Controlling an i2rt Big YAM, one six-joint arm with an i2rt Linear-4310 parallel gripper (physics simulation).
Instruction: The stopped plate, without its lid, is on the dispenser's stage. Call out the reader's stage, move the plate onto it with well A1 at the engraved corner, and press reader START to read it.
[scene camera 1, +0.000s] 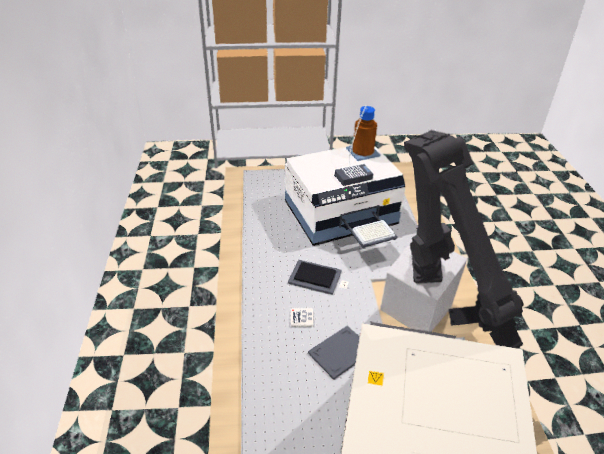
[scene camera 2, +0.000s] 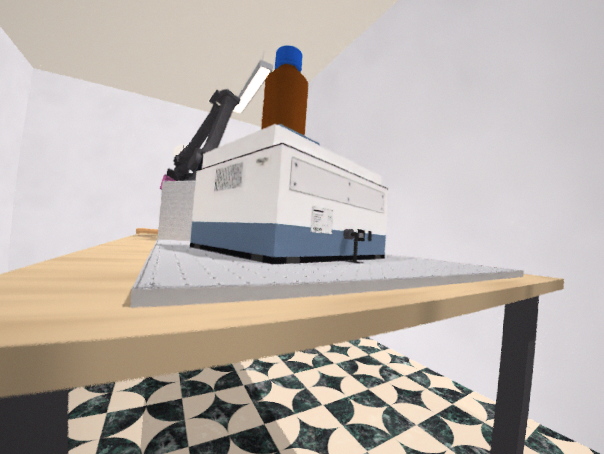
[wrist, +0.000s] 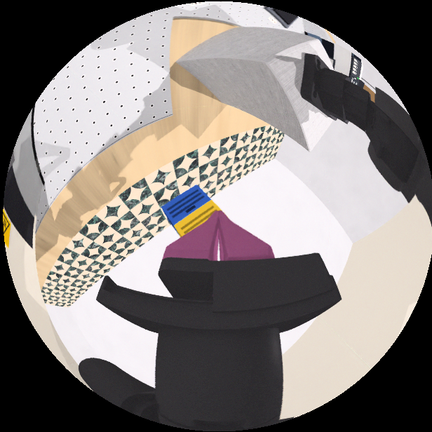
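Where they show: gripper, between the fingertips: (scene camera 2: 161, 189); arm's base, origin of its link: (scene camera 1: 426, 265).
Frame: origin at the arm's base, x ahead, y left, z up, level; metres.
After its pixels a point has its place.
The white well plate (scene camera 1: 374, 232) @[x 0.150, y -0.242, z -0.085 m], without a lid, lies on the extended stage of the white-and-blue dispenser (scene camera 1: 325, 175) @[x 0.344, y -0.413, z 0.028 m] (scene camera 2: 235, 200) @[x 0.127, y -0.600, z -0.089 m]. Its A1 corner cannot be made out. The cream reader (scene camera 1: 380, 425) @[x 0.170, y 0.627, z 0.160 m] stands at the near right in scene camera 1. Its front, buttons and stage are hidden there, and part of its side shows at the left edge of the wrist view. My gripper (wrist: 218, 216) (scene camera 2: 166, 181) @[x -0.169, y 0.174, z 0.021 m] is shut and empty, its magenta fingertips touching. It is beyond the pedestal on the reader's side, well away from the plate; its fingers are hidden in scene camera 1.
The arm stands on a grey pedestal (scene camera 1: 417, 302) @[x 0.021, y 0.086, z -0.075 m] (wrist: 240, 75) between the instruments. A dark-framed tray (scene camera 1: 316, 276) @[x 0.342, y -0.082, z -0.172 m], a small white keypad-like block (scene camera 1: 302, 317) @[x 0.370, y 0.102, z -0.177 m] and a dark flat pad (scene camera 1: 332, 352) @[x 0.266, y 0.222, z -0.180 m] lie on the perforated board. An amber bottle (scene camera 1: 365, 137) @[x 0.205, y -0.556, z 0.121 m] (scene camera 2: 285, 97) @[x 0.196, y -0.641, z 0.102 m] stands on the dispenser.
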